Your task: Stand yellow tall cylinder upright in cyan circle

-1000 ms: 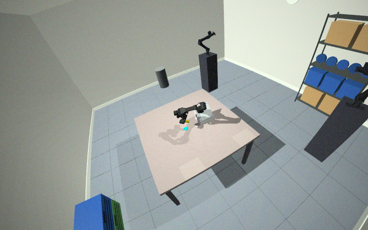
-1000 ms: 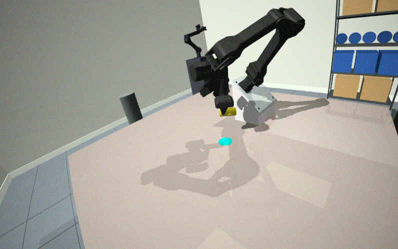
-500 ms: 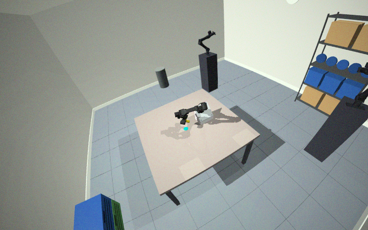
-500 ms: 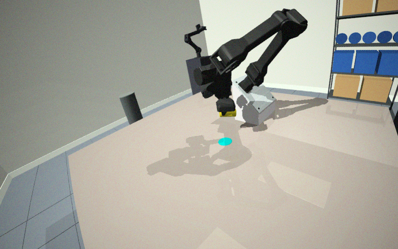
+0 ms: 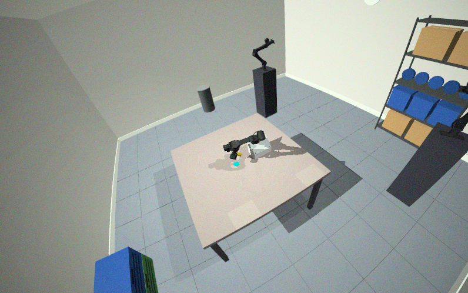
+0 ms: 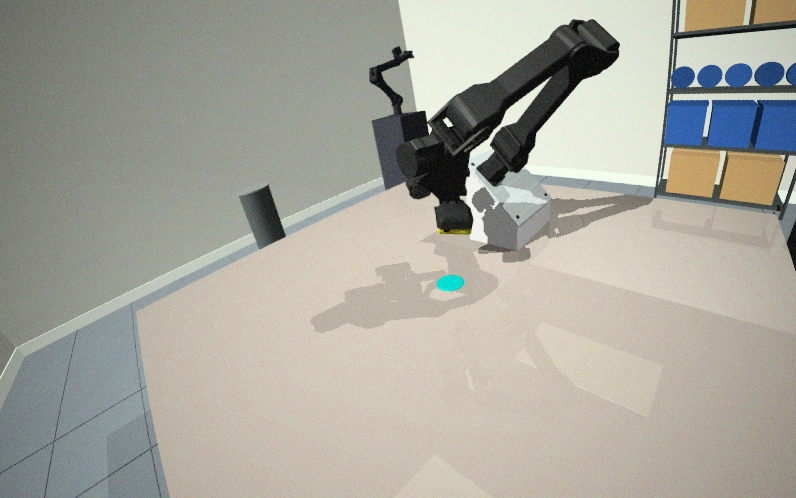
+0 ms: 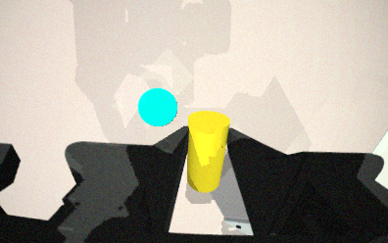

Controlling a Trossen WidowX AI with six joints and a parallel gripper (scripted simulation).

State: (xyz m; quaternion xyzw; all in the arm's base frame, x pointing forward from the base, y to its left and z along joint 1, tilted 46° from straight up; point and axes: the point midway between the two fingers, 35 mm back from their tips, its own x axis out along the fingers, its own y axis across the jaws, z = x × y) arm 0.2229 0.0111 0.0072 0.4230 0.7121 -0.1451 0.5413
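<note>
The cyan circle is 30 mm ahead of my gripper tip, 20 mm to the left of it and 120 mm below it. Round my gripper tip: yellow tall cylinder 10 mm behind, 10 mm to the left.
</note>
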